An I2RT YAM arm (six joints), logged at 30 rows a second.
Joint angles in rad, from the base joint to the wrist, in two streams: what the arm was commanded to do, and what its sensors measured. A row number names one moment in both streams.
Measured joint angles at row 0: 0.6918 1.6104 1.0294 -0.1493 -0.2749 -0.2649
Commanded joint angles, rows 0 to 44: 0.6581 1.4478 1.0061 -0.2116 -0.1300 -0.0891; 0.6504 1.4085 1.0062 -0.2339 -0.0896 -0.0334; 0.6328 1.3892 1.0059 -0.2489 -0.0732 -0.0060; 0.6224 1.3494 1.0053 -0.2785 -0.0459 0.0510; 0.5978 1.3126 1.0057 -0.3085 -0.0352 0.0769; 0.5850 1.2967 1.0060 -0.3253 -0.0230 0.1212; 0.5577 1.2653 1.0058 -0.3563 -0.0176 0.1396; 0.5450 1.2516 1.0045 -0.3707 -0.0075 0.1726; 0.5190 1.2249 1.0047 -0.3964 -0.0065 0.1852; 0.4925 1.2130 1.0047 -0.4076 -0.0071 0.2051; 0.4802 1.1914 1.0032 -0.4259 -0.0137 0.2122; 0.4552 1.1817 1.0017 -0.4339 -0.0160 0.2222; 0.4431 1.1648 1.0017 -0.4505 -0.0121 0.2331; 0.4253 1.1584 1.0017 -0.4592 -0.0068 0.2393; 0.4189 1.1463 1.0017 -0.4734 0.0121 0.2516; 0.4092 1.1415 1.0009 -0.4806 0.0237 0.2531; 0.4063 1.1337 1.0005 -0.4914 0.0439 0.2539; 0.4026 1.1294 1.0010 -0.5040 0.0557 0.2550; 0.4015 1.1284 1.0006 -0.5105 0.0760 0.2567; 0.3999 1.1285 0.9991 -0.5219 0.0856 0.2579; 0.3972 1.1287 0.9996 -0.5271 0.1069 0.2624; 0.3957 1.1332 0.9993 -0.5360 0.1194 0.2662; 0.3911 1.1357 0.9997 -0.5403 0.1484 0.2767; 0.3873 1.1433 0.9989 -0.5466 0.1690 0.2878; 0.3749 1.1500 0.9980 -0.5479 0.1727 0.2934; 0.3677 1.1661 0.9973 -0.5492 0.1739 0.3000; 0.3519 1.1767 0.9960 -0.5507 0.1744 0.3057; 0.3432 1.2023 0.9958 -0.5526 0.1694 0.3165; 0.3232 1.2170 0.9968 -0.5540 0.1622 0.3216; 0.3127 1.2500 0.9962 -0.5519 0.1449 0.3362; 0.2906 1.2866 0.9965 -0.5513 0.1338 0.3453; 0.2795 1.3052 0.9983 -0.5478 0.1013 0.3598; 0.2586 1.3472 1.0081 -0.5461 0.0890 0.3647; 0.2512 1.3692 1.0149 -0.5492 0.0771 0.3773; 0.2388 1.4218 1.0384 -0.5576 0.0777 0.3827; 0.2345 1.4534 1.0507 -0.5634 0.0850 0.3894; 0.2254 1.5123 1.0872 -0.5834 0.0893 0.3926; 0.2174 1.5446 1.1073 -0.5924 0.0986 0.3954; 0.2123 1.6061 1.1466 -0.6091 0.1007 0.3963; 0.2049 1.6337 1.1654 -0.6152 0.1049 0.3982; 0.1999 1.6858 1.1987 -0.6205 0.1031 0.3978; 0.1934 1.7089 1.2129 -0.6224 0.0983 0.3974; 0.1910 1.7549 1.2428 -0.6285 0.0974 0.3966; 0.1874 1.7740 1.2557 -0.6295 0.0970 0.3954; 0.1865 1.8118 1.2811 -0.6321 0.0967 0.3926
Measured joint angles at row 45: 0.1982 1.7287 1.1790 -0.6075 0.0944 0.3763
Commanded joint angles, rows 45 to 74: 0.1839 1.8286 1.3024 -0.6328 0.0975 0.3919; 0.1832 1.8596 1.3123 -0.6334 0.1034 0.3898; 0.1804 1.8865 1.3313 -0.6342 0.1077 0.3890; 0.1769 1.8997 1.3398 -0.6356 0.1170 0.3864; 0.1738 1.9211 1.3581 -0.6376 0.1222 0.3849; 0.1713 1.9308 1.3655 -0.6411 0.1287 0.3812; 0.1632 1.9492 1.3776 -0.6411 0.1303 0.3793; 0.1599 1.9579 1.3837 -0.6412 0.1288 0.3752; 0.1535 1.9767 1.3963 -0.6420 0.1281 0.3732; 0.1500 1.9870 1.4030 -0.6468 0.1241 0.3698; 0.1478 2.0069 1.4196 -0.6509 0.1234 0.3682; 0.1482 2.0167 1.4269 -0.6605 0.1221 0.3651; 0.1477 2.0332 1.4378 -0.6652 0.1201 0.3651; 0.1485 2.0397 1.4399 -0.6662 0.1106 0.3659; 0.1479 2.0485 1.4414 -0.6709 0.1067 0.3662; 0.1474 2.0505 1.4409 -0.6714 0.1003 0.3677; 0.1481 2.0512 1.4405 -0.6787 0.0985 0.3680; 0.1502 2.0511 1.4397 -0.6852 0.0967 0.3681; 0.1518 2.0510 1.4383 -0.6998 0.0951 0.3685; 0.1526 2.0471 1.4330 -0.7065 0.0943 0.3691; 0.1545 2.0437 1.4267 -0.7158 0.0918 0.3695; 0.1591 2.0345 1.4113 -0.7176 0.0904 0.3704; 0.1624 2.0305 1.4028 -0.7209 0.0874 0.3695; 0.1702 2.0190 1.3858 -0.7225 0.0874 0.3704; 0.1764 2.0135 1.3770 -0.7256 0.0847 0.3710; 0.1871 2.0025 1.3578 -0.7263 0.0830 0.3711; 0.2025 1.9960 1.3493 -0.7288 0.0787 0.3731; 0.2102 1.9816 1.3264 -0.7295 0.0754 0.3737; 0.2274 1.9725 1.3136 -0.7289 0.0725 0.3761; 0.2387 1.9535 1.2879 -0.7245 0.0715 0.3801
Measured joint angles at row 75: 0.1810 1.9797 1.3781 -0.6613 0.1074 0.3660
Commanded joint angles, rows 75 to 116: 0.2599 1.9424 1.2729 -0.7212 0.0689 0.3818; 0.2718 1.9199 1.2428 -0.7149 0.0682 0.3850; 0.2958 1.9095 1.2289 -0.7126 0.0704 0.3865; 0.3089 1.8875 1.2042 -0.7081 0.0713 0.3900; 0.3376 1.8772 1.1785 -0.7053 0.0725 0.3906; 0.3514 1.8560 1.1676 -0.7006 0.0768 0.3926; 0.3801 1.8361 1.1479 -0.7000 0.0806 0.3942; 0.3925 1.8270 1.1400 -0.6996 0.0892 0.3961; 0.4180 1.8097 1.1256 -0.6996 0.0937 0.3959; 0.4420 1.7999 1.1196 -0.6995 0.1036 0.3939; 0.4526 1.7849 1.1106 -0.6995 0.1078 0.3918; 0.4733 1.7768 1.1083 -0.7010 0.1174 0.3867; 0.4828 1.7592 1.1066 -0.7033 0.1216 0.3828; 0.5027 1.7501 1.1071 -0.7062 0.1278 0.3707; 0.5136 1.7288 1.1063 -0.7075 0.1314 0.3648; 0.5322 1.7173 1.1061 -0.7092 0.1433 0.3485; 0.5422 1.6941 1.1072 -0.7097 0.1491 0.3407; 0.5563 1.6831 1.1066 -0.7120 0.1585 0.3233; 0.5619 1.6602 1.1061 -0.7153 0.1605 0.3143; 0.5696 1.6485 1.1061 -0.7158 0.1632 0.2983; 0.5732 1.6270 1.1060 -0.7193 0.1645 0.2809; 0.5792 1.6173 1.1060 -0.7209 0.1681 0.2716; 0.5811 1.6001 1.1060 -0.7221 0.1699 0.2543; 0.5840 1.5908 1.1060 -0.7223 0.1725 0.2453; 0.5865 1.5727 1.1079 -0.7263 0.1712 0.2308; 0.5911 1.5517 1.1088 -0.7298 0.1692 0.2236; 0.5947 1.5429 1.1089 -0.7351 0.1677 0.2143; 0.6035 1.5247 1.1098 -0.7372 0.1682 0.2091; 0.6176 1.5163 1.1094 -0.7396 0.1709 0.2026; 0.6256 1.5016 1.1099 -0.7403 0.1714 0.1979; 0.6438 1.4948 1.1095 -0.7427 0.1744 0.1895; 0.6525 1.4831 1.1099 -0.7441 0.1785 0.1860; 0.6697 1.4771 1.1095 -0.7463 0.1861 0.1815; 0.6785 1.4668 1.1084 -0.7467 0.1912 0.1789; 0.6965 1.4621 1.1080 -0.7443 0.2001 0.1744; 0.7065 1.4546 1.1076 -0.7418 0.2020 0.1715; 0.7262 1.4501 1.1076 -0.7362 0.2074 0.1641; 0.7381 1.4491 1.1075 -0.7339 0.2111 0.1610; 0.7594 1.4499 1.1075 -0.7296 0.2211 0.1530; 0.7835 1.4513 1.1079 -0.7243 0.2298 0.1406; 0.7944 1.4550 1.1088 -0.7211 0.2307 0.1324; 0.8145 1.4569 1.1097 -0.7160 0.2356 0.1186
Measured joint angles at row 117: 0.7563 1.4788 1.0988 -0.7349 0.1921 0.1741
